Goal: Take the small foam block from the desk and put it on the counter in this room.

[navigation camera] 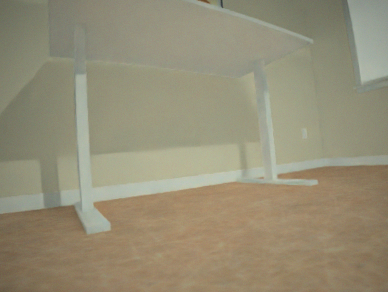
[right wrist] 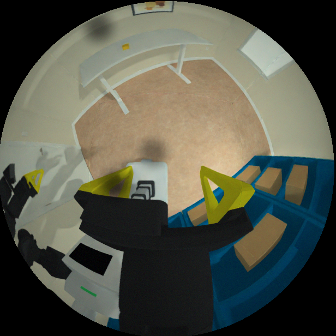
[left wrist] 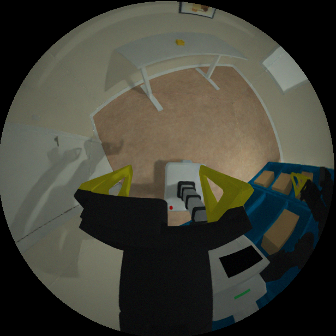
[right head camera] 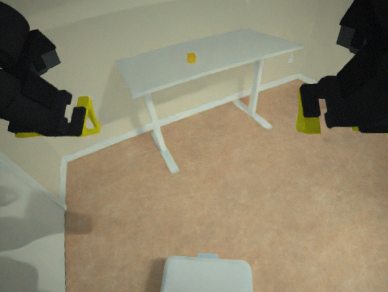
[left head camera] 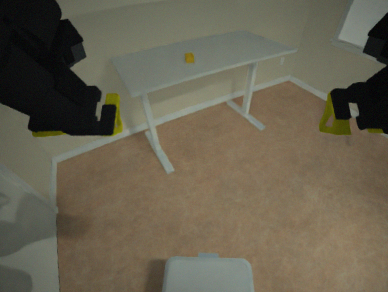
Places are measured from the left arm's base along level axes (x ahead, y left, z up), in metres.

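Pixels of known places: left gripper, fingertip midpoint: [right head camera: 78, 130] [left head camera: 97, 129]; right gripper, fingertip midpoint: [right head camera: 325, 127] [left head camera: 344, 128].
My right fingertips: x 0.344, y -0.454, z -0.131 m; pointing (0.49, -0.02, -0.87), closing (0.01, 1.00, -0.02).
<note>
Ahead of a thing's pixels: the offset from my right fingertips to its middle. "pt": to the spot under its first point.
The small foam block @[dx +1.169, dy +0.380, dz -0.306 m] [left head camera: 189, 58] [right head camera: 191, 58] [left wrist: 180, 42] [right wrist: 125, 47] is yellow-orange and lies on top of the white desk [left head camera: 235, 52] [right head camera: 240, 52] [left wrist: 150, 51] [right wrist: 165, 38] [navigation camera: 150, 40], toward its left half in the head views. My left gripper [left head camera: 82, 122] [right head camera: 57, 125] [left wrist: 165, 168] is open and empty, in the air well apart from the desk. My right gripper [left head camera: 356, 122] [right head camera: 332, 120] [right wrist: 166, 169] is also open and empty, away from the desk on the right side. I cannot make out a counter in these views.
A blue structure [left wrist: 257, 205] [right wrist: 225, 200] holding several brown boxes stands at the lower right in the wrist views. The robot's pale base [left head camera: 207, 275] [right head camera: 206, 275] shows at the bottom. White desk legs @[pt dx +1.040, dy +0.765, dz -0.929 m] [navigation camera: 82, 140] [left head camera: 152, 125] stand on the brown floor. Walls stand behind the desk and at both sides.
</note>
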